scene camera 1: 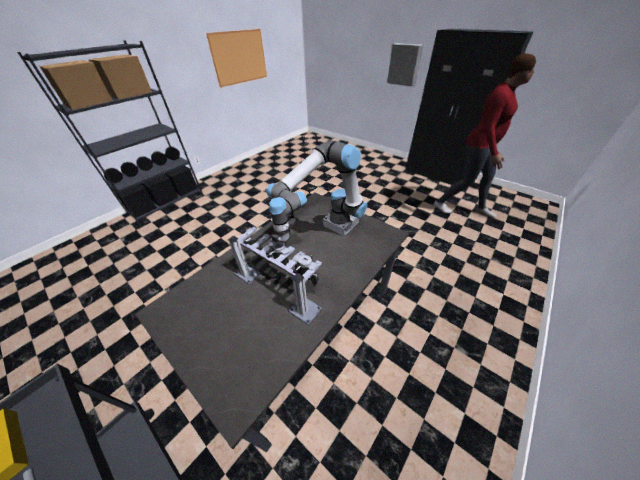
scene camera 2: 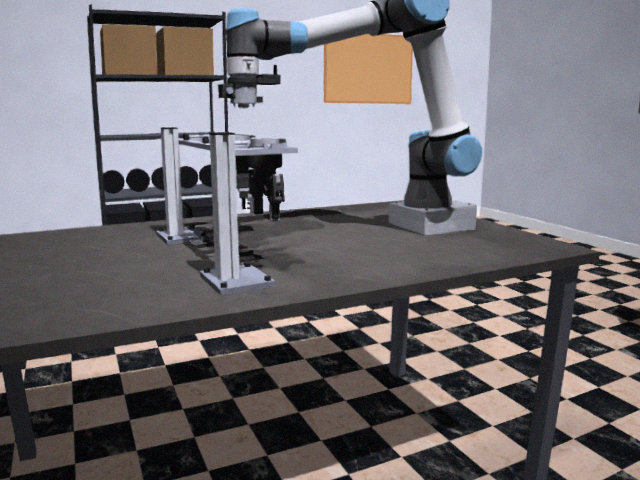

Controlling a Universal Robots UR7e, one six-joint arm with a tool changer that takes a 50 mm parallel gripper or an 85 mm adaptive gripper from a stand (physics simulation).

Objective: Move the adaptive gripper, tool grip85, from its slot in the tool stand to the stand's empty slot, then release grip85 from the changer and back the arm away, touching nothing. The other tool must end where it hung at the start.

Labels:
same spot on tool stand: (scene camera 1: 304, 309) = (scene camera 2: 229, 264)

